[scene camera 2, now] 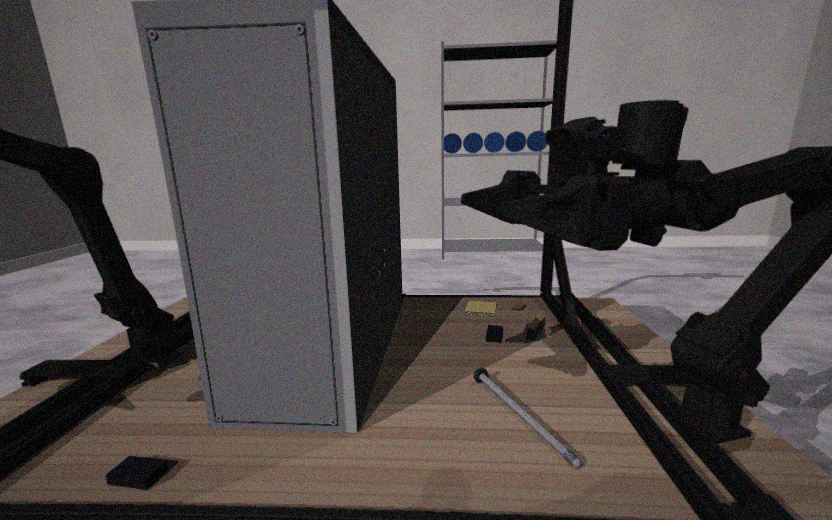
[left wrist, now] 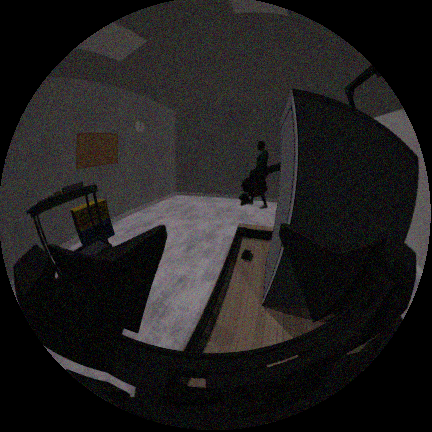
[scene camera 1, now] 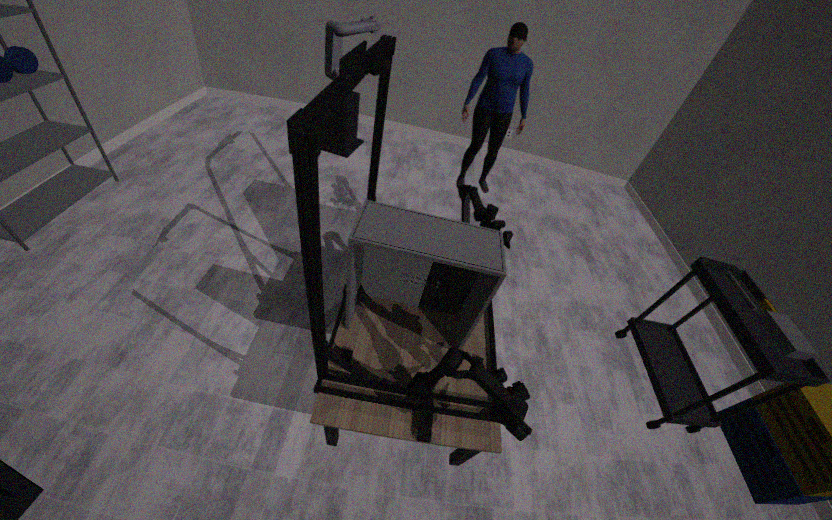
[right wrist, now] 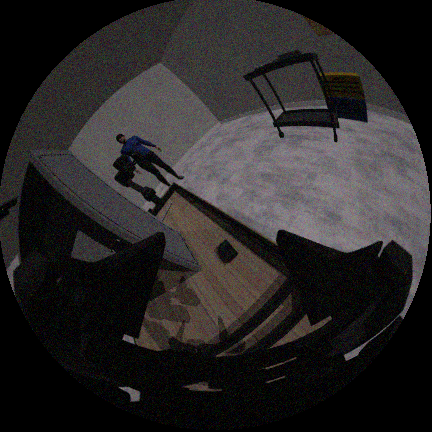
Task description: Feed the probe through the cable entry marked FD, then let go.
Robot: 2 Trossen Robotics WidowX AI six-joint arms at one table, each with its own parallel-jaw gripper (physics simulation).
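Frame: origin at the left arm's base, x ahead, y down, z left, level; centimetres.
Seen in the pictures: left gripper, fingertip midpoint: point(scene camera 2: 478, 203) point(left wrist: 224, 230) point(right wrist: 129, 161); right gripper, fingertip midpoint: point(left wrist: 245, 200) point(scene camera 1: 506, 377) point(right wrist: 222, 237); left arm's base, link origin: point(scene camera 2: 709, 424) point(right wrist: 158, 201); right arm's base, link origin: point(scene camera 2: 153, 354) point(scene camera 1: 414, 391).
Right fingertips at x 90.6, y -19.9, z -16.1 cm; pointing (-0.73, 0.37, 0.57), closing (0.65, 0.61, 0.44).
Observation:
Pixels of each thing's top centre, then the offset from my right fingertips to it. Level surfaces: height alone.
- probe, top centre: point(scene camera 2: 521, 403) dy +19.4, dx -67.8, dz +5.5 cm
- wooden table, surface height: dy +21.8 cm
- tall grey cabinet, top centre: point(scene camera 2: 310, 55) point(scene camera 1: 431, 234) point(right wrist: 32, 224) dy -34.6, dx -41.9, dz -27.1 cm
- yellow block, top centre: point(scene camera 2: 481, 306) dy +20.8, dx -79.9, dz -36.4 cm
- small black block, top centre: point(scene camera 2: 494, 330) dy +20.5, dx -76.3, dz -21.2 cm
- orange piece, top centre: point(scene camera 2: 519, 305) dy +21.1, dx -90.0, dz -34.8 cm
The probe point(scene camera 2: 530, 418), a thin grey rod with a round black end, lies on the wooden table point(scene camera 2: 429, 459) to the right of the tall grey cabinet point(scene camera 2: 245, 214) point(scene camera 1: 429, 236) point(left wrist: 350, 175) point(right wrist: 100, 195). Small pale marks show on the cabinet's dark side in scene camera 2 and on its opposite panel in scene camera 1; no FD label is readable. My left gripper point(scene camera 2: 463, 197) point(left wrist: 224, 230) is open and empty, high above the table beside the cabinet, apart from the probe. My right gripper point(right wrist: 222, 237) is open and empty near the cabinet's other side.
A yellow block point(scene camera 2: 480, 307), a small black block point(scene camera 2: 494, 332) and an orange piece point(scene camera 2: 519, 305) lie farther back. Another black block point(scene camera 2: 139, 472) point(right wrist: 227, 251) lies near the cabinet. A black frame point(scene camera 1: 309, 245) stands over the table. A cart point(scene camera 1: 733, 315) stands at the right.

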